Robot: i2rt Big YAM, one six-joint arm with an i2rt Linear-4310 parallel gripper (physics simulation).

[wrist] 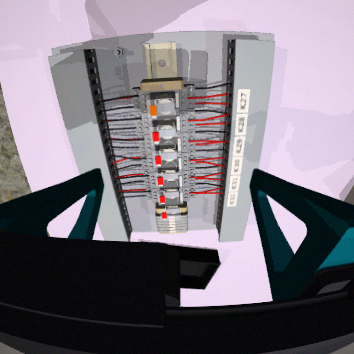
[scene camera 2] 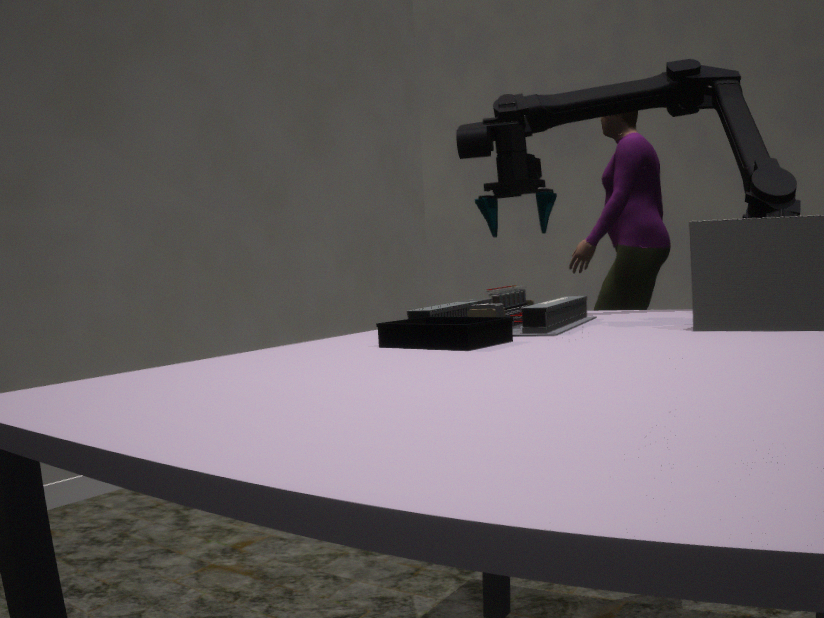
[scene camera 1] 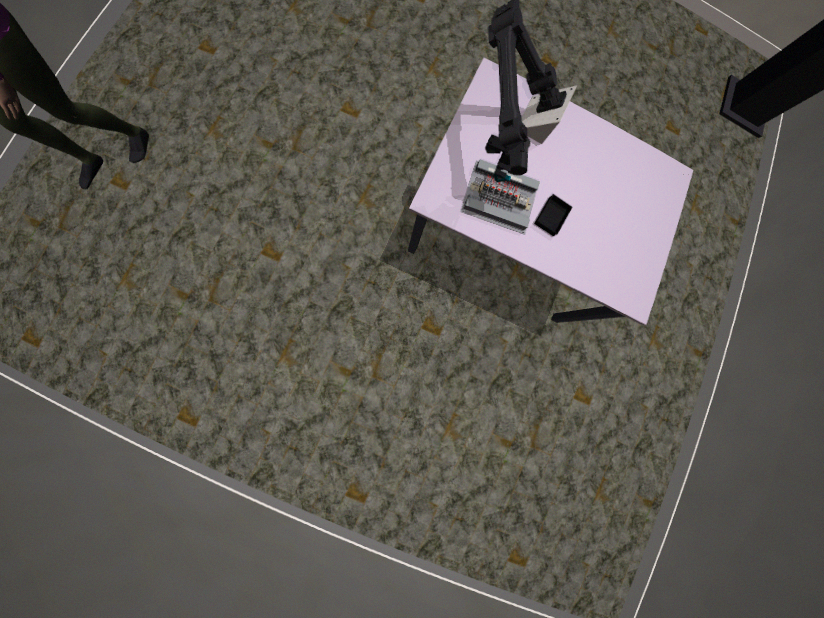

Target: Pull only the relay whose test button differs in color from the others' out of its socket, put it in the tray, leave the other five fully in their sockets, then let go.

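Places are measured from the arm's base along level axes (x left, y up, z ahead), in centimetres.
Where they show: gripper, fingertip midpoint: (wrist: 176,176) (scene camera 2: 519,235) (scene camera 1: 499,171); arm's base, link origin: (scene camera 2: 780,261) (scene camera 1: 551,103).
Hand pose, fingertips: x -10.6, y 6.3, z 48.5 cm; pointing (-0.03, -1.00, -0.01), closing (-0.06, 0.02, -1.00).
Things, the pixels of their centre, and the offset from my fingertips. "*": a spot on its surface instead.
- relay, body centre: (wrist: 161,103) (scene camera 2: 518,297) dy -11.5, dx -1.4, dz +1.4 cm
- orange test button, body centre: (wrist: 152,109) dy -9.4, dx -1.3, dz +2.2 cm
- black tray, body centre: (scene camera 2: 445,332) (wrist: 174,267) (scene camera 1: 553,215) dy -14.5, dx +33.2, dz -2.1 cm
- labelled strip, surface spot: (wrist: 238,150) * dy -12.0, dx +3.7, dz -8.1 cm
A row of relays stands in sockets on the panel. The relay (wrist: 165,106) at the K27 end has an orange test button (wrist: 153,110); the other five show red buttons. All six appear seated in the wrist view. In the scene views the panel (scene camera 1: 495,216) is small and the button colors cannot be told. My gripper (scene camera 1: 503,176) (scene camera 2: 519,234) (wrist: 176,176) is open and empty, well above the panel, pointing down. The black tray (scene camera 1: 553,215) (scene camera 2: 425,335) (wrist: 212,262) lies on the table beside the panel, partly hidden by the gripper body in the wrist view.
Grey wire ducts (wrist: 254,150) (scene camera 2: 553,315) flank the relays, with red and black wires running to the sockets. A labelled strip (wrist: 238,150) reads K27 to K32. The arm's base stands on a grey block (scene camera 2: 755,276). A person (scene camera 2: 632,192) (scene camera 1: 39,106) stands away from the table.
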